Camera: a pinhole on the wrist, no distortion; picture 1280 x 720 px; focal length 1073.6 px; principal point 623.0 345.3 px. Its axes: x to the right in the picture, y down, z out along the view. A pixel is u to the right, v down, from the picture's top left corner.
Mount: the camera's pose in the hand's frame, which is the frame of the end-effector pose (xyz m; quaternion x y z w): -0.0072 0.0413 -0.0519 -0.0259 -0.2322 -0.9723 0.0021
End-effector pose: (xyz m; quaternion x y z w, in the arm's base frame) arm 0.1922 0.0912 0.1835 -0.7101 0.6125 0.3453 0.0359
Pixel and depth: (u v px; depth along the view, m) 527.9 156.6 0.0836
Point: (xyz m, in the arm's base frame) 0.1029 0.0724 0.2038
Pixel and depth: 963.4 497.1 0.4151
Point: -0.1247 0.3128 0.0457
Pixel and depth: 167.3 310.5 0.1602
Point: 0.0497 0.0445 0.1262
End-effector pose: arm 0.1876 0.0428 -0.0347 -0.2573 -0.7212 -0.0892 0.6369
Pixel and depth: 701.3 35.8 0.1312
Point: 0.2111 0.1765 -0.0803
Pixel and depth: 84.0 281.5 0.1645
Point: 0.1678 0.2088 0.0061
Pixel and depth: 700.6 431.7 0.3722
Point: 0.0200 0.3291 -0.1367
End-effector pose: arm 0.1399 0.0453 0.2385 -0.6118 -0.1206 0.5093 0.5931
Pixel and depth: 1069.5 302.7 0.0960
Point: 0.0544 0.0103 0.1914
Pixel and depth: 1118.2 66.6 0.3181
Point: -0.1963 -0.0073 0.1298
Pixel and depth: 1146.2 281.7 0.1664
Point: -0.0274 0.0093 0.1915
